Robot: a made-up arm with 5 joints.
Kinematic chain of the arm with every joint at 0, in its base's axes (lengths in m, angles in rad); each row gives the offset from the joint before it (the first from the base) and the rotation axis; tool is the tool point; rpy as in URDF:
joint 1: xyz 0.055 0 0.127 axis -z
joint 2: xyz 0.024 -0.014 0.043 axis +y
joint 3: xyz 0.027 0 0.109 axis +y
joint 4: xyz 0.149 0 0.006 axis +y
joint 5: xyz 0.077 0.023 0 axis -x
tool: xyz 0 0 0 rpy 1.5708 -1.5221 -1.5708
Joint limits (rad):
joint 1: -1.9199..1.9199
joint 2: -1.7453..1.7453
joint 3: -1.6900..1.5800
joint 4: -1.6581..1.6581
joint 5: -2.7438..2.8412
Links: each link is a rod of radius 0.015 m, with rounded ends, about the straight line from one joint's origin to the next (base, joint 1, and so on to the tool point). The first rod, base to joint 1, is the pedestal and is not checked.
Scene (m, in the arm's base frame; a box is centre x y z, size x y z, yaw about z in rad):
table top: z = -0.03
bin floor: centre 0.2 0 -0.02 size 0.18 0.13 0.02 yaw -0.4
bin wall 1: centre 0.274 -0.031 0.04 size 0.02 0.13 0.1 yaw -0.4
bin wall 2: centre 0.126 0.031 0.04 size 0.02 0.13 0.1 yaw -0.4
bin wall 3: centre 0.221 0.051 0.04 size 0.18 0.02 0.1 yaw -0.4
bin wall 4: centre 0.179 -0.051 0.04 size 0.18 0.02 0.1 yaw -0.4
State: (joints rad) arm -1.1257 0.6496 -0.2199 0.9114 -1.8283
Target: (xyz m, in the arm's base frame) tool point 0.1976 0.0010 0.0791
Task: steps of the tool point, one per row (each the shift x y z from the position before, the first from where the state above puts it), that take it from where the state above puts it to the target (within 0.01 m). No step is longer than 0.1 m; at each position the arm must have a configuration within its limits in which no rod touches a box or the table.
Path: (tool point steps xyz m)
1: 0.0471 -0.0631 0.0091
2: 0.0194 -0.0686 0.0100
3: -0.0058 -0.0630 0.0106
4: -0.0249 -0.0491 0.0108
5: 0.0045 -0.0002 -0.0341
6: -0.0045 0.0002 -0.0362

